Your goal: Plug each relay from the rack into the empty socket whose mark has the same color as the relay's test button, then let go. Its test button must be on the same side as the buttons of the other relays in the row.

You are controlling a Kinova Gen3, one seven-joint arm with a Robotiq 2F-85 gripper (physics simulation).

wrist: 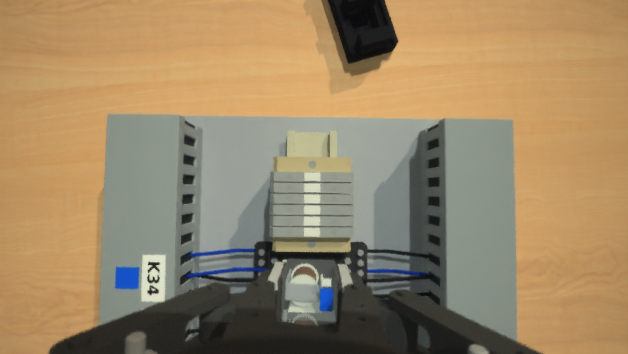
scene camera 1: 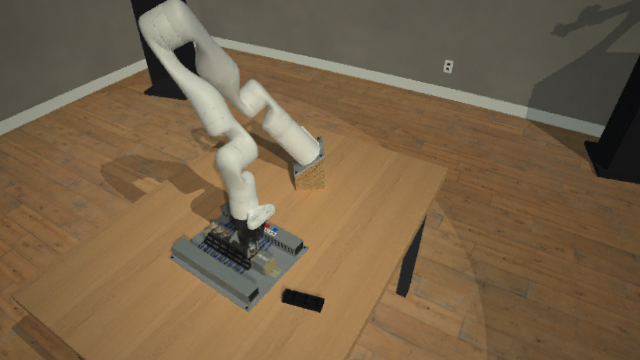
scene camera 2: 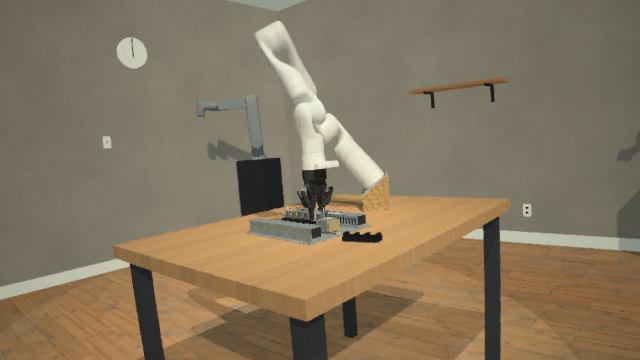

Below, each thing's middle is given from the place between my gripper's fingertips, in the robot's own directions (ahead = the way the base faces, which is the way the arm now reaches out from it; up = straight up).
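There's a beige block [wrist: 281,164], and counted from my hand it's 60 mm to the left, 20 mm ahead and 10 mm below. As for the grey terminal block [wrist: 275,198], my hand is 10 mm above it, 10 mm short of it and 50 mm to the right of it.
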